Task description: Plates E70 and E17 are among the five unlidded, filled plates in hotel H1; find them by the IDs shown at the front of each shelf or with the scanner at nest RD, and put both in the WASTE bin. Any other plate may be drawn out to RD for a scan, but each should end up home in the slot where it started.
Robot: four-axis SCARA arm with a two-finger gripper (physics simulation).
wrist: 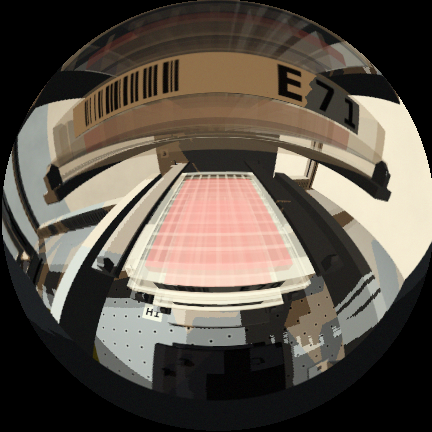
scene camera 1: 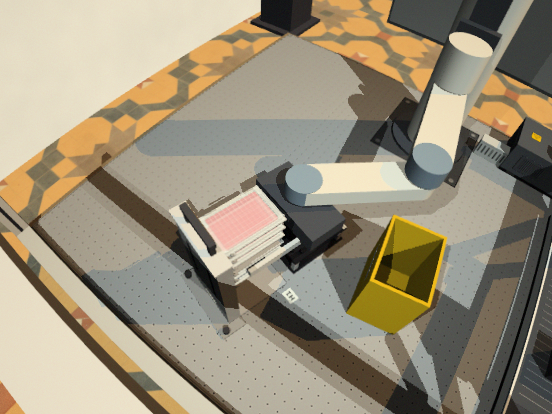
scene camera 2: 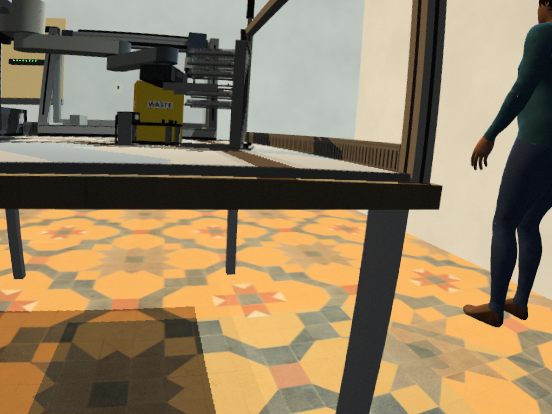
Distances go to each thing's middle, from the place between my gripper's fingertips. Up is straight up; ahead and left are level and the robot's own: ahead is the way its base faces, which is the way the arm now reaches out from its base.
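Hotel H1 [scene camera 1: 224,285]: my gripper is 5 cm short of it, 1 cm to the left of it and 2 cm above it. Black nest RD [wrist: 211,374]: 19 cm behind my gripper, 6 cm to the left of it, 10 cm below it.
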